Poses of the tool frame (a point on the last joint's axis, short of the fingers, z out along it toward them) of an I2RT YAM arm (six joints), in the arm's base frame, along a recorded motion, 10 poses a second.
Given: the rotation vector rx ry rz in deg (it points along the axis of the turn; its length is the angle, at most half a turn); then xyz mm.
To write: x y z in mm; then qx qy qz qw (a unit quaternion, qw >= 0). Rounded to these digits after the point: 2 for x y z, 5 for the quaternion.
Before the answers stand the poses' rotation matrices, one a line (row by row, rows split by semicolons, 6 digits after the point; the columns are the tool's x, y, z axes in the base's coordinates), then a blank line. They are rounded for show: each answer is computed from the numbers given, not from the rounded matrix.
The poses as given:
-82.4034 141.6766 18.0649 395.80 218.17 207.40
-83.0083 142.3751 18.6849 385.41 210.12 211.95
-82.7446 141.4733 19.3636 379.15 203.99 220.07
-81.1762 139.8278 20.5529 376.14 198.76 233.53
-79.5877 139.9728 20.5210 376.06 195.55 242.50
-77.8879 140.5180 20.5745 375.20 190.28 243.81
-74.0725 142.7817 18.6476 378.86 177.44 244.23
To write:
-0.474572 -0.872492 0.116357; -0.815377 0.485552 0.315277; -0.331574 0.054747 -0.941840
-0.476363 -0.873700 0.098621; -0.818667 0.481656 0.312717; -0.320722 0.068229 -0.944713
-0.471847 -0.875320 0.105715; -0.814721 0.478700 0.327225; -0.337032 0.068272 -0.939014
-0.470951 -0.872795 0.128195; -0.798990 0.483620 0.357390; -0.373926 0.065887 -0.925115
-0.483305 -0.864048 0.140847; -0.787257 0.499328 0.361798; -0.382940 0.063976 -0.921555
-0.499787 -0.853181 0.149313; -0.774561 0.517400 0.363804; -0.387645 0.066173 -0.919431
-0.542498 -0.822520 0.170755; -0.751078 0.565954 0.339968; -0.376270 0.056182 -0.924805

395.80 218.17 207.40 -0.49541 0.85176 0.10861 0.13147
385.41 210.12 211.95 -0.49666 0.85187 0.11180 0.12307
379.15 203.99 220.07 -0.49711 0.84994 0.11633 0.13023
376.14 198.76 233.53 -0.49258 0.84848 0.12472 0.14795
376.06 195.55 242.50 -0.48449 0.85208 0.12492 0.15368
375.20 190.28 243.81 -0.47493 0.85683 0.12546 0.15667
378.86 177.44 244.23 -0.45176 0.87081 0.11373 0.15704

